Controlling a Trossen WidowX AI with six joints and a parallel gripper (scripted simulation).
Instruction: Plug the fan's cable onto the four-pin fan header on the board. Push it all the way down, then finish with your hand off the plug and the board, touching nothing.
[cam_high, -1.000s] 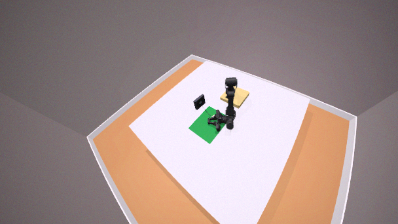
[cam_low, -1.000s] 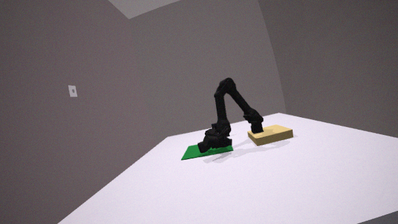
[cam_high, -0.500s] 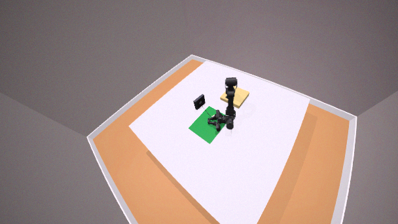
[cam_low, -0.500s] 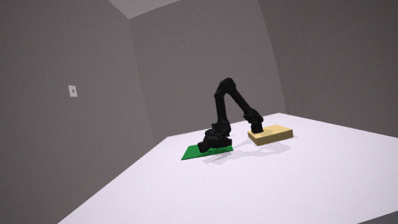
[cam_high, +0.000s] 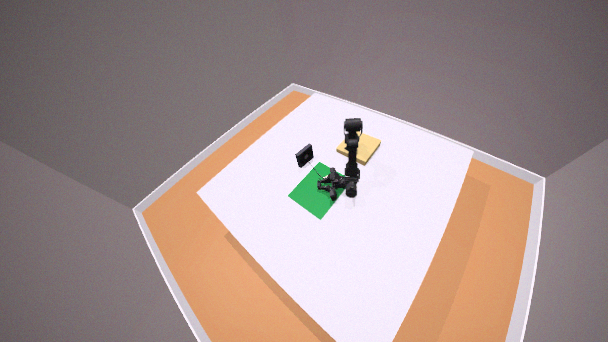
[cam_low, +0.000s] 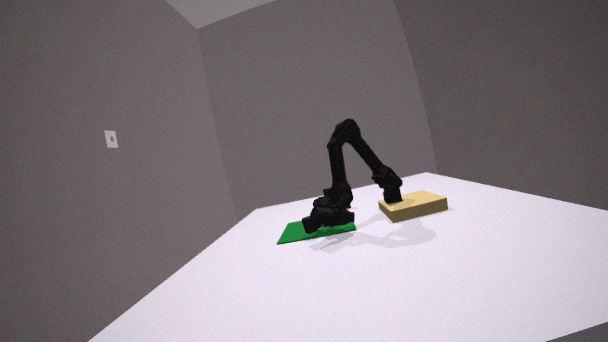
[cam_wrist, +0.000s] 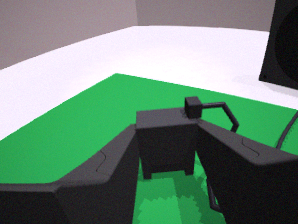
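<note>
Now: gripper tip 10 mm above the black fan plug. Also, from my gripper tip: green board (50 mm below, 10 mm to the left); black fan (190 mm to the right, 90 mm behind, 30 mm above); white four-pin fan header (80 mm behind, 30 mm below, 10 mm to the right).
</note>
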